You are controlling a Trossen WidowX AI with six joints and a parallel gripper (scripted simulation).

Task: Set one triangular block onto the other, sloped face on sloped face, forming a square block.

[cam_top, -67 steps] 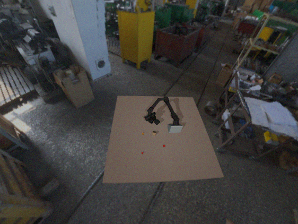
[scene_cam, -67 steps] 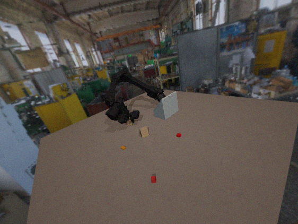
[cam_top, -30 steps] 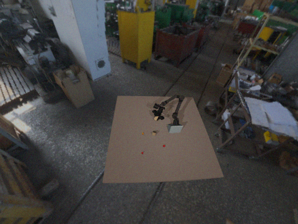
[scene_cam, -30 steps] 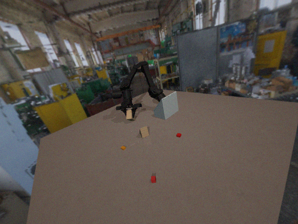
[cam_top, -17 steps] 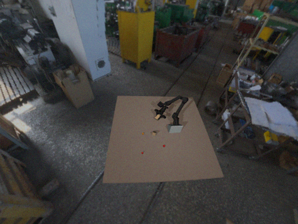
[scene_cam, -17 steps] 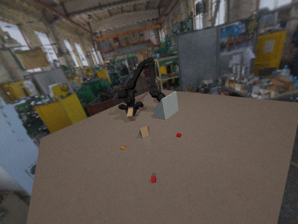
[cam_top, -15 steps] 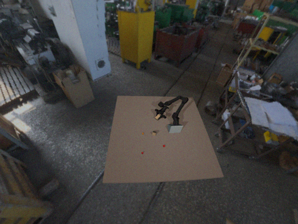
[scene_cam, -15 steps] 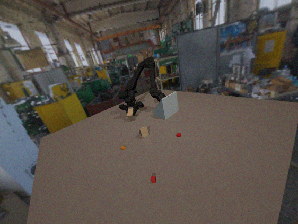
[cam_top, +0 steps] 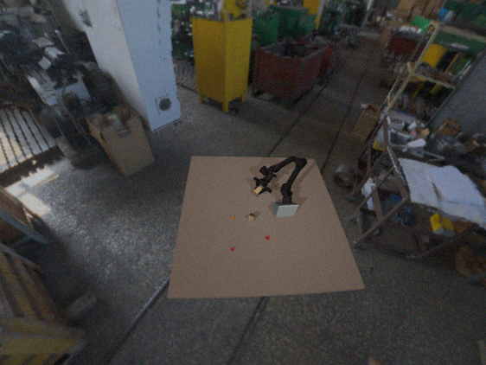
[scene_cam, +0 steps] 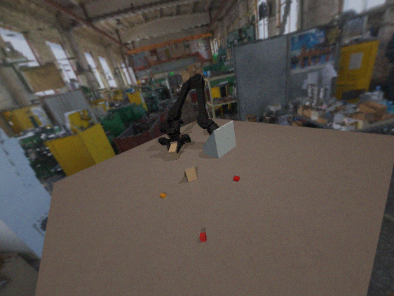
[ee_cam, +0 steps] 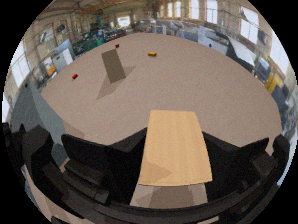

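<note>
Right now my gripper tip is 1 cm past the tan wooden block and 1 cm to the left of it. The rest, counted from my gripper tip: orange piece: 21 cm ahead, 21 cm to the left, 4 cm below.
</note>
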